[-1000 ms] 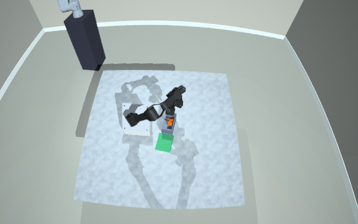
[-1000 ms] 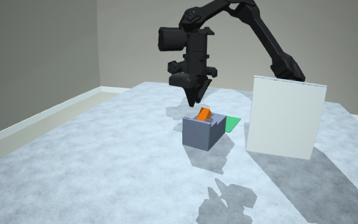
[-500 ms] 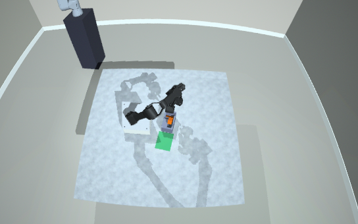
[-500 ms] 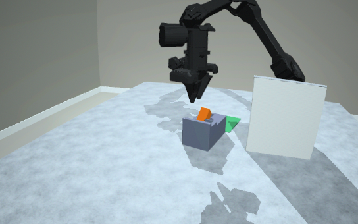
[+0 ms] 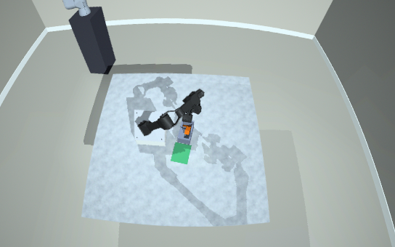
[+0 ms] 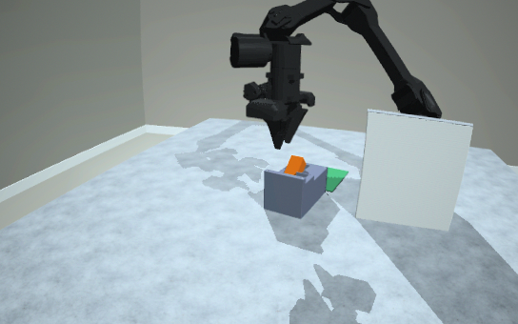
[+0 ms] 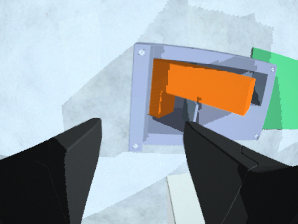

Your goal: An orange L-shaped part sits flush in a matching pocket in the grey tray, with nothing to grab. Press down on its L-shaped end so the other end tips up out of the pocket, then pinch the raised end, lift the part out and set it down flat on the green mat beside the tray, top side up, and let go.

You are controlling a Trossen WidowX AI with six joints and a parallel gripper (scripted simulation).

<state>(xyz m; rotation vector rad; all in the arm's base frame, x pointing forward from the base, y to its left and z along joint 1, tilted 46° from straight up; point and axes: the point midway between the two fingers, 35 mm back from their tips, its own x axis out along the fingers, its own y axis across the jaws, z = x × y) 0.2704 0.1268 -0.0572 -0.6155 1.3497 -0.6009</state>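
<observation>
The orange L-shaped part is 10 mm behind my gripper tip, 40 mm to the right of it and 110 mm below it. From my gripper tip the other things lie so: green mat 20 mm behind, 220 mm to the right, 160 mm below.
</observation>
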